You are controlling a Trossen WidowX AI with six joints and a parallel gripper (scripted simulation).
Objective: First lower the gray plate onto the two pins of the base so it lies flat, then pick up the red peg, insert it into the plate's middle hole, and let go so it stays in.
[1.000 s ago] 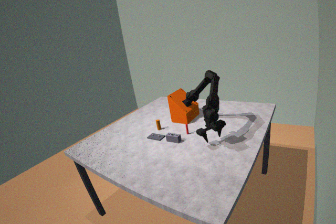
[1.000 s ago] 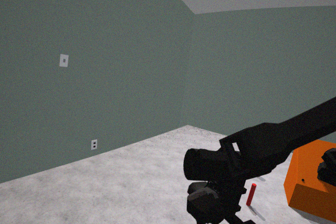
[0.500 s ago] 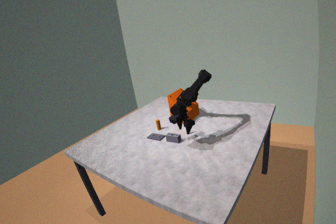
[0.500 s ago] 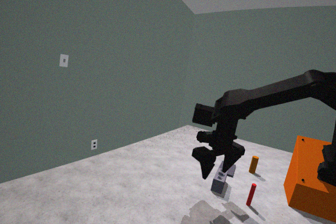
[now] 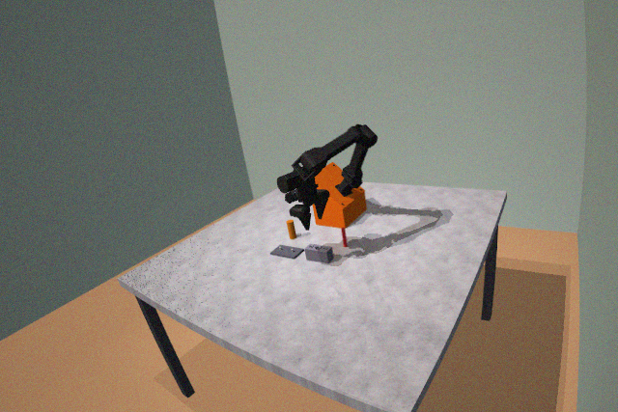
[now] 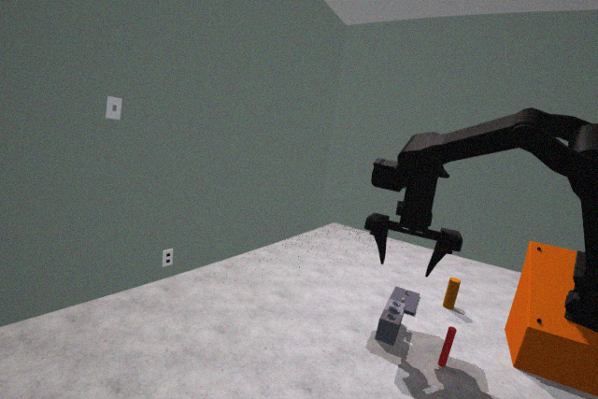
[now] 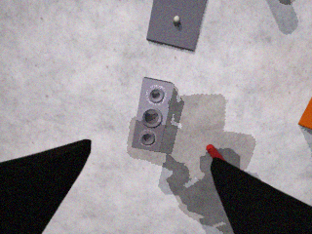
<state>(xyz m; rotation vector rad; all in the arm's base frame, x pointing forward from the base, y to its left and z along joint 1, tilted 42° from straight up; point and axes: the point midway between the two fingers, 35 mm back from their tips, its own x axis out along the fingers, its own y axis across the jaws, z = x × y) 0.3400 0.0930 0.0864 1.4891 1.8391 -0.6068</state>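
My gripper tip is now 110 mm above the gray plate. The rest, counted from my gripper tip: red peg: 120 mm behind, 30 mm to the left, 110 mm below; gray base: 20 mm ahead, 160 mm to the right, 140 mm below; short orange peg: 80 mm behind, 230 mm to the right, 110 mm below.
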